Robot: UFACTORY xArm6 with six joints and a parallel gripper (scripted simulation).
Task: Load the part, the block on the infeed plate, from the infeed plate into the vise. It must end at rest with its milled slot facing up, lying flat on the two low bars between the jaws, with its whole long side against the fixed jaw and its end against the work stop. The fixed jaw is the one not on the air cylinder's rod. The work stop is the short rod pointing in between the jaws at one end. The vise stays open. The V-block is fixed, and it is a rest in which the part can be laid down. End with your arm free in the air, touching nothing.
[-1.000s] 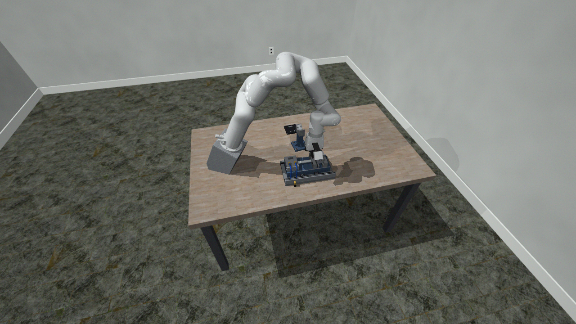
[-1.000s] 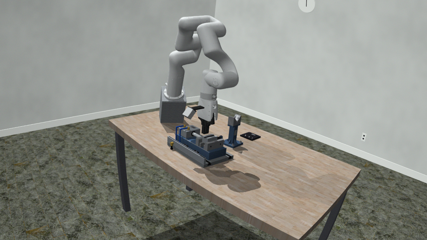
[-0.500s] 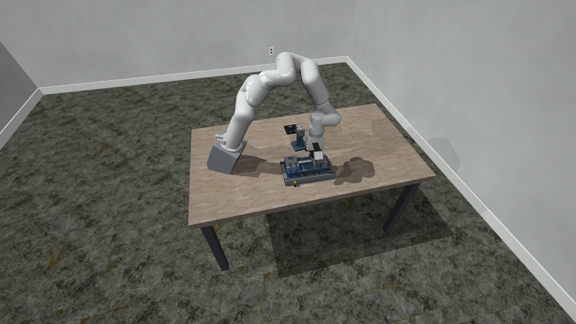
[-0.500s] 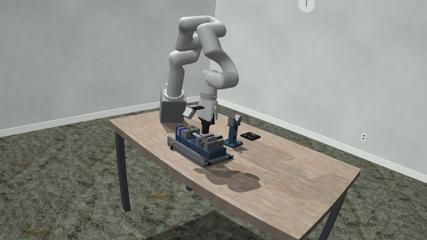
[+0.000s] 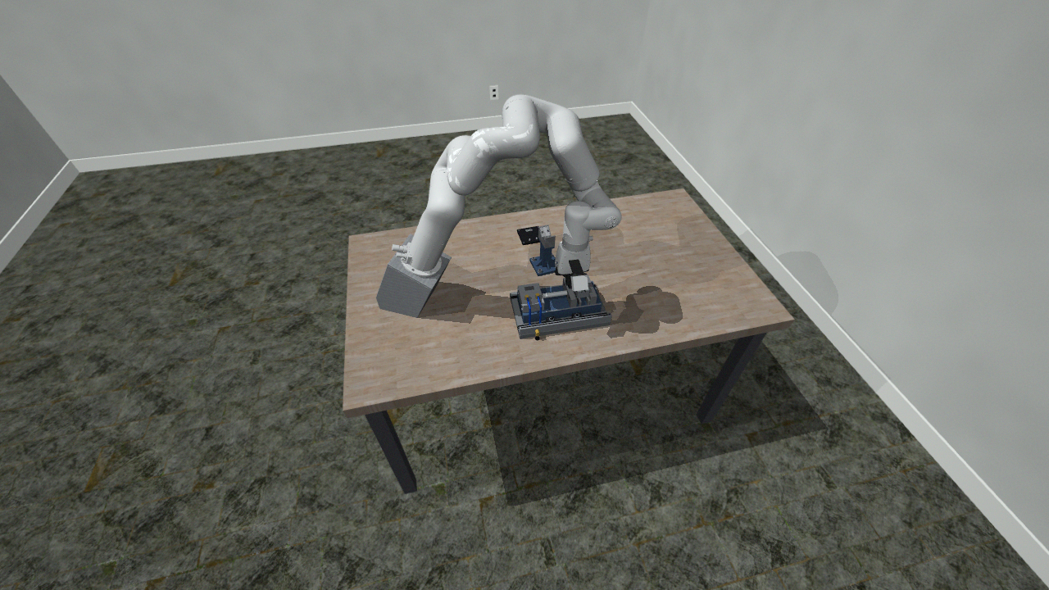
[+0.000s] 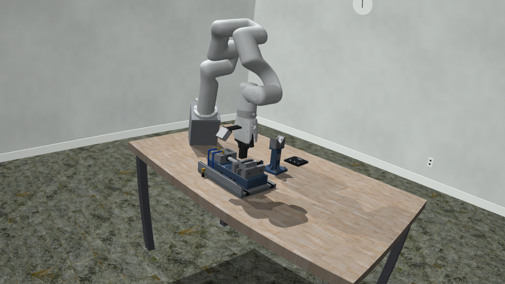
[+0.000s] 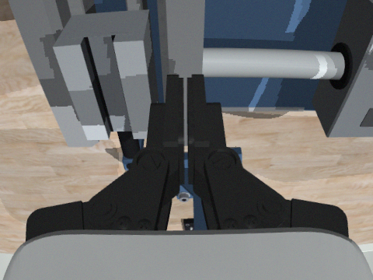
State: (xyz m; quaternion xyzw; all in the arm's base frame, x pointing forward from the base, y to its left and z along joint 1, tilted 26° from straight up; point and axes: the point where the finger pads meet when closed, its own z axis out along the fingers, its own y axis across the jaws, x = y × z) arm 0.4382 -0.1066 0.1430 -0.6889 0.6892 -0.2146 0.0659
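My gripper is now 4 cm short of the grey block and 3 cm above it. Also, from my hand: cylinder rod: 5 cm below, 5 cm behind; then dark work stop rod: 5 cm to the left, 4 cm below, 4 cm ahead; then moving jaw: 5 cm below.
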